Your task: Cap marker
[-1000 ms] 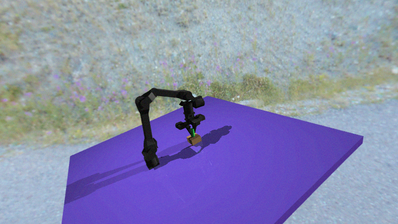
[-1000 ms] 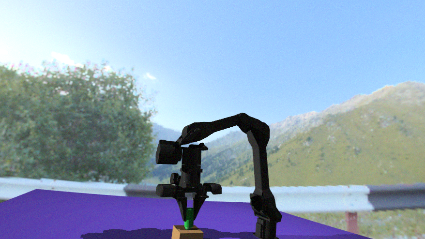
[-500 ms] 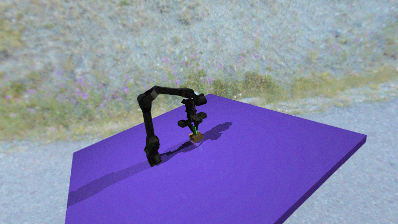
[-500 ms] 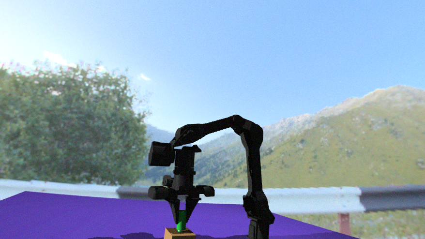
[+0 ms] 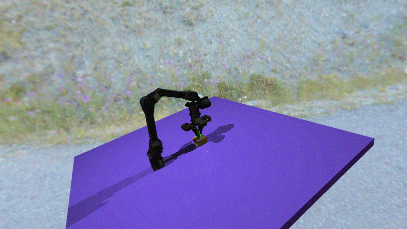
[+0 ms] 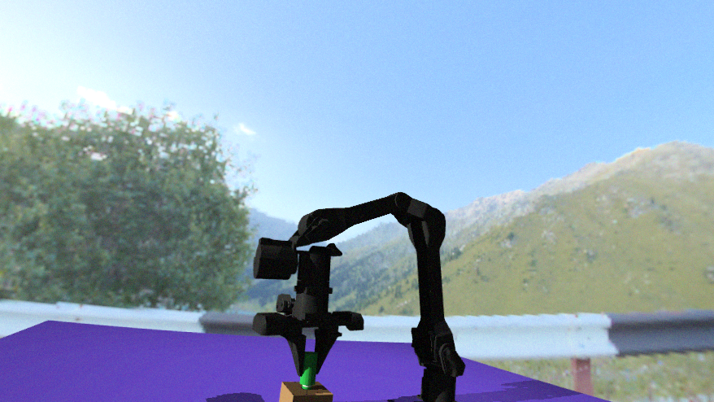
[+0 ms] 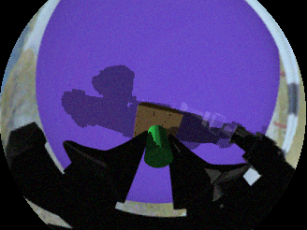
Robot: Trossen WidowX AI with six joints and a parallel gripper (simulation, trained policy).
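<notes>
Now: gripper tip 1 cm below the green cap. Also, from my gripper tip: holder block (4 cm below).
</notes>
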